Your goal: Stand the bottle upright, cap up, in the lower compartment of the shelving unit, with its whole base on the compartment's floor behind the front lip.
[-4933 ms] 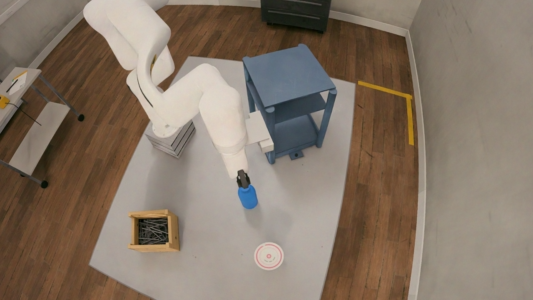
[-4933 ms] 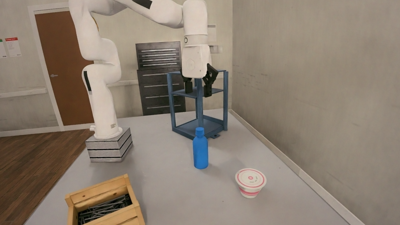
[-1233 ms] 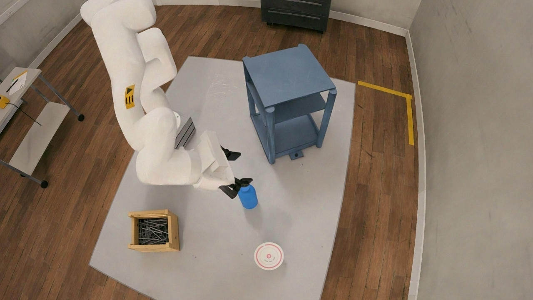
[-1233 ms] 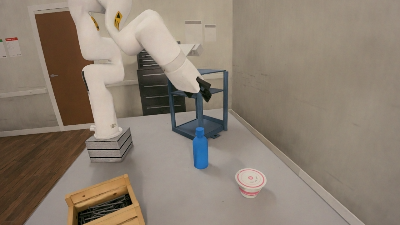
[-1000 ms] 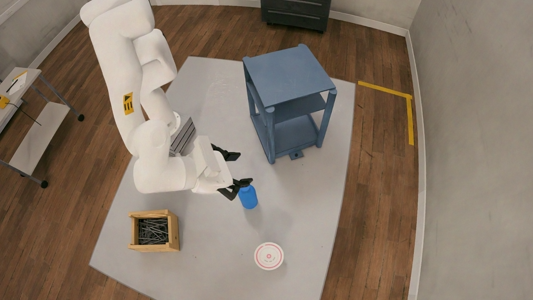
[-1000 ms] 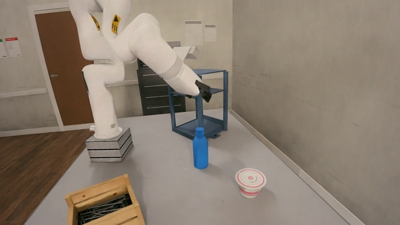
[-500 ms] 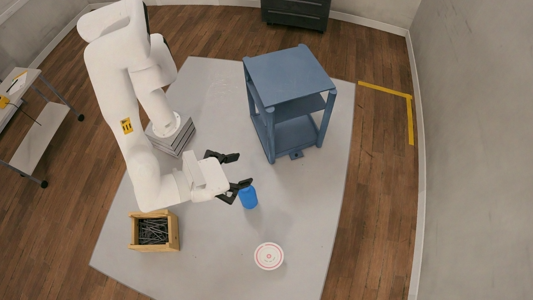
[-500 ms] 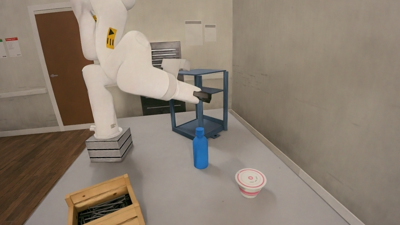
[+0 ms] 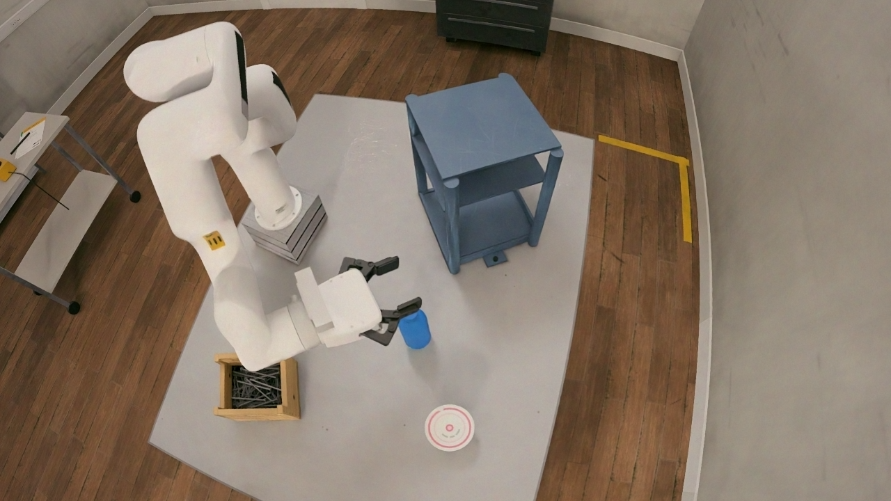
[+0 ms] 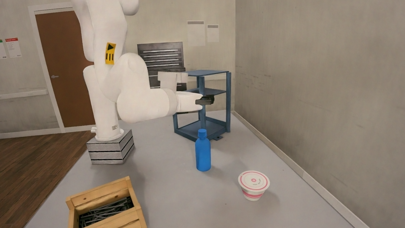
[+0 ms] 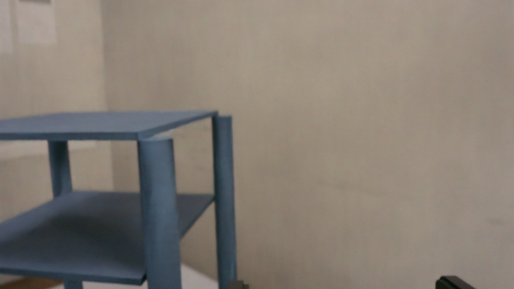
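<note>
The blue bottle is 18 cm below my hand. From my hand the other things lie so: blue shelving unit: 1 cm behind, 33 cm to the left, 11 cm below.
</note>
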